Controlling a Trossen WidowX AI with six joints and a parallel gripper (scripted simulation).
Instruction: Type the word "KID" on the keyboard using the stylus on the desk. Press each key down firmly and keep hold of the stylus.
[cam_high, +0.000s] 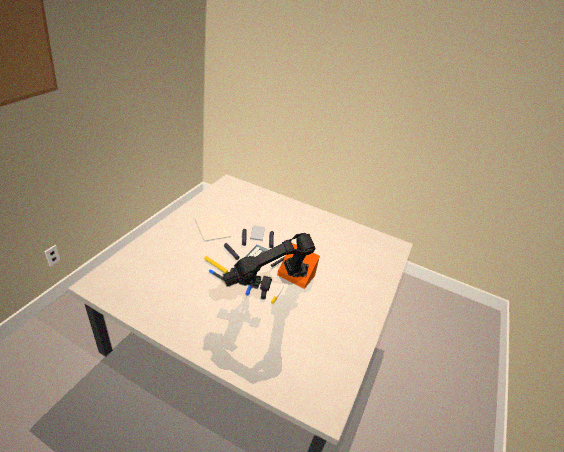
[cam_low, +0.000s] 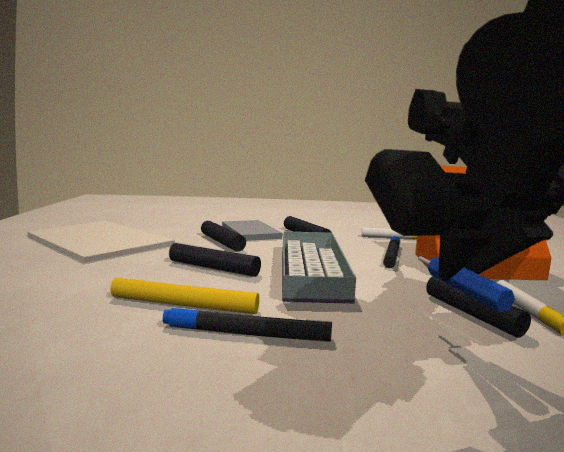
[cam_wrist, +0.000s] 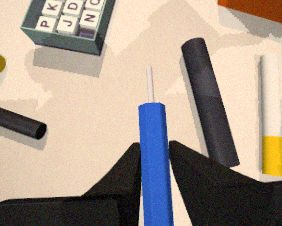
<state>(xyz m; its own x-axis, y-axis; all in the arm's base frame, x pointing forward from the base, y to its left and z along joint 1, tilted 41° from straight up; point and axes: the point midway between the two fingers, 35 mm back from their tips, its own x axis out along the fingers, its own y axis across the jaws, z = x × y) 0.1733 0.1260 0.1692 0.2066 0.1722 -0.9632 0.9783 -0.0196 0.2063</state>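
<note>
Right now my gripper tip is 5 cm to the left of the white stylus tip and 1 cm short of it. Also, from my gripper tip: yellow cylinder (22 cm ahead, 9 cm to the right, 5 cm below); grey pad (43 cm to the right, 14 cm ahead, 5 cm below); blue stylus (1 cm to the right).
</note>
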